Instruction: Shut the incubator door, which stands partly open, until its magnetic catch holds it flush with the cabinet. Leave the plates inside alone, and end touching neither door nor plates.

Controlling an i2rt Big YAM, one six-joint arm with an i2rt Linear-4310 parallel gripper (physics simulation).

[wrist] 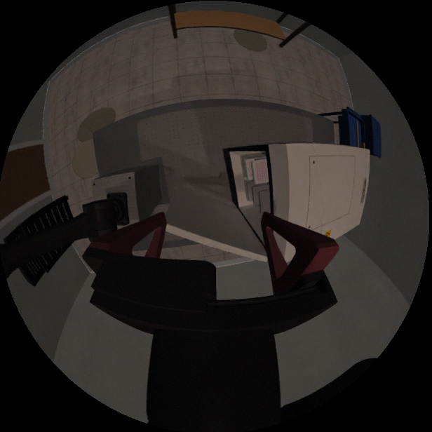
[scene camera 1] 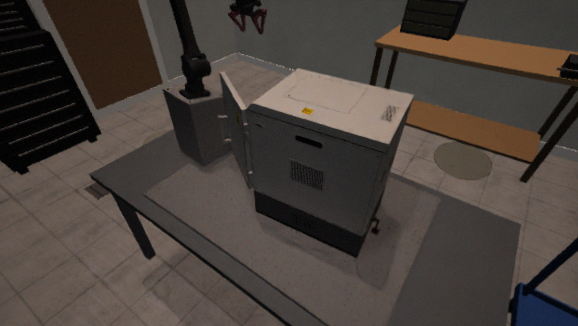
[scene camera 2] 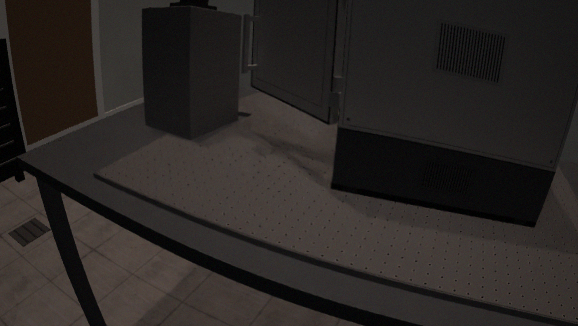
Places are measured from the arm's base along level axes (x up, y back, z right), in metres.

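Where they show: gripper, fingertip midpoint: [scene camera 1: 252, 32]; arm's base, link origin: [scene camera 1: 195, 94] [scene camera 2: 192, 9].
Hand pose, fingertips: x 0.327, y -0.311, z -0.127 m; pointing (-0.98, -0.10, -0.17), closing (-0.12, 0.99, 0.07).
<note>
Each offset is from my fingertips to the top centre of the thing. "*": to the spot under its first point. Level surfaces: height alone.
The white incubator cabinet [scene camera 1: 270, 160] [scene camera 2: 395, 90] [wrist: 330, 185] stands on the perforated board. Its door {* dx -0.375, dy -0.047, dz +0.166 m} [scene camera 1: 235, 137] [scene camera 2: 295, 55] [wrist: 205, 205] stands wide open, swung out towards the arm's pedestal. The door's bar handle {* dx -0.407, dy +0.078, dz +0.153 m} [scene camera 2: 246, 42] is on the outer face near the free edge. Pinkish plates [wrist: 261, 171] show inside through the opening in the wrist view. My gripper [scene camera 1: 252, 32] [wrist: 213, 217] is open and empty, high above and behind the door, touching neither door nor cabinet. In the wrist view the door's top edge runs between the red fingers.
The arm's grey pedestal [scene camera 1: 192, 130] [scene camera 2: 167, 75] [wrist: 142, 187] stands close beside the door's free edge. The board {dx -0.670 m} [scene camera 1: 200, 205] [scene camera 2: 210, 190] lies on the grey table {dx -0.683 m} [scene camera 1: 460, 260]. A blue cart [scene camera 1: 545, 307] [wrist: 350, 130] is beyond the right end. A wooden bench [scene camera 1: 480, 55] stands behind.
</note>
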